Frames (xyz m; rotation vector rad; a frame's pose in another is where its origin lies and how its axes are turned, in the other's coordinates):
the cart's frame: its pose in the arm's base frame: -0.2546 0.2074 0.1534 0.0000 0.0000 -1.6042
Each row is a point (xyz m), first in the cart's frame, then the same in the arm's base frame.
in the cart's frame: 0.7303 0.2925 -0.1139
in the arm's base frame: 0.0133 -0.5323 0.0395
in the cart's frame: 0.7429 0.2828 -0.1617
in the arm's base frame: 0.0032 -0.5445 -0.0083
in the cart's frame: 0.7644 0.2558 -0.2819
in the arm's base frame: -0.0245 -0.5651 -0.1285
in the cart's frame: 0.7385 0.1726 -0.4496
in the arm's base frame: -0.1068 -0.5365 -0.2962
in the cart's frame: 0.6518 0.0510 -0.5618
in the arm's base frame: -0.2254 -0.4457 -0.4084
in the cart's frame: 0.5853 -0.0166 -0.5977
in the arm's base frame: -0.2907 -0.3770 -0.4443
